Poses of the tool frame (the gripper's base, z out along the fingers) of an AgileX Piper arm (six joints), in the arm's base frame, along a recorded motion.
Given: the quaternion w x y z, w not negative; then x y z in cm.
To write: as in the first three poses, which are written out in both.
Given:
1: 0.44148 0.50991 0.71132 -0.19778 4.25 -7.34 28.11
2: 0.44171 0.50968 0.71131 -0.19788 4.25 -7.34 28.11
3: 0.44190 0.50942 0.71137 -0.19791 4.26 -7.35 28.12
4: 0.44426 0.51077 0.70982 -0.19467 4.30 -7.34 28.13
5: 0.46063 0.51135 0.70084 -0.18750 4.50 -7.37 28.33
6: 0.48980 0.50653 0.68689 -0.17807 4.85 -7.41 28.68
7: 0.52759 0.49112 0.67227 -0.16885 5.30 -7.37 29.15
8: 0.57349 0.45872 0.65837 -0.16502 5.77 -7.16 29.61
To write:
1: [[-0.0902 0.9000 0.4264 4.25], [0.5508 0.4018 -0.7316 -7.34], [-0.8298 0.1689 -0.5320 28.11], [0 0 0 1]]
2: [[-0.0902 0.8999 0.4267 4.25], [0.5503 0.4021 -0.7318 -7.34], [-0.8301 0.1688 -0.5315 28.11], [0 0 0 1]]
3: [[-0.0904 0.8997 0.4271 4.26], [0.5499 0.4026 -0.7318 -7.35], [-0.8303 0.1687 -0.5311 28.12], [0 0 0 1]]
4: [[-0.0835 0.8981 0.4318 4.30], [0.5521 0.4024 -0.7302 -7.34], [-0.8296 0.1775 -0.5295 28.13], [0 0 0 1]]
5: [[-0.0527 0.8895 0.4539 4.50], [0.5440 0.4067 -0.7339 -7.37], [-0.8374 0.2083 -0.5053 28.33], [0 0 0 1]]
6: [[-0.0071 0.8703 0.4925 4.85], [0.5214 0.4234 -0.7408 -7.41], [-0.8533 0.2516 -0.4568 28.68], [0 0 0 1]]
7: [[0.0391 0.8385 0.5435 5.30], [0.4822 0.4606 -0.7452 -7.37], [-0.8752 0.2912 -0.3863 29.15], [0 0 0 1]]
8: [[0.0786 0.7933 0.6037 5.77], [0.4147 0.5247 -0.7434 -7.16], [-0.9065 0.3089 -0.2878 29.61], [0 0 0 1]]
